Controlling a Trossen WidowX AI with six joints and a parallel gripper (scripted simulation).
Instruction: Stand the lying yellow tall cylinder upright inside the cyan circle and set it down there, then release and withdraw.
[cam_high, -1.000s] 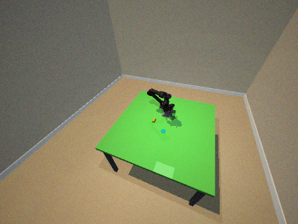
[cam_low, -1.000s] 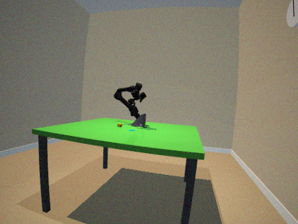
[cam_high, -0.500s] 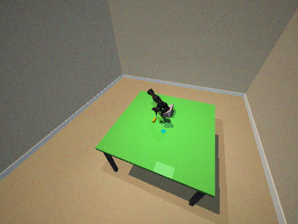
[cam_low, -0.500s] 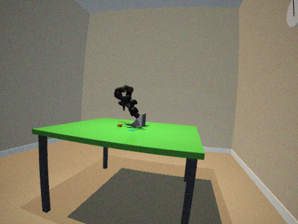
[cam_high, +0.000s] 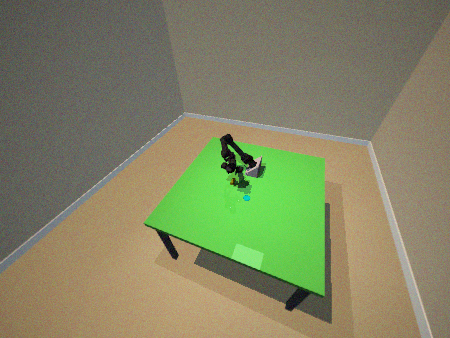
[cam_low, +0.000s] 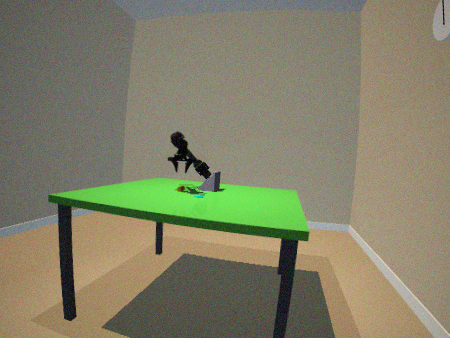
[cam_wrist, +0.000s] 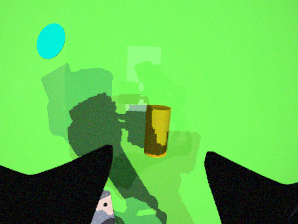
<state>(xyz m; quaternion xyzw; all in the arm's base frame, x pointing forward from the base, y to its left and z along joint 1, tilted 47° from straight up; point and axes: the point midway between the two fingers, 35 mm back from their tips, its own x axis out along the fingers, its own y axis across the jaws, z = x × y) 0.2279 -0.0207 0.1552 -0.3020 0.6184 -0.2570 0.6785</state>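
My gripper tip is 20 mm past the yellow tall cylinder, 10 mm to the left of it and 110 mm above it. Also, from my gripper tip: cyan circle: 100 mm ahead, 180 mm to the left, 130 mm below.
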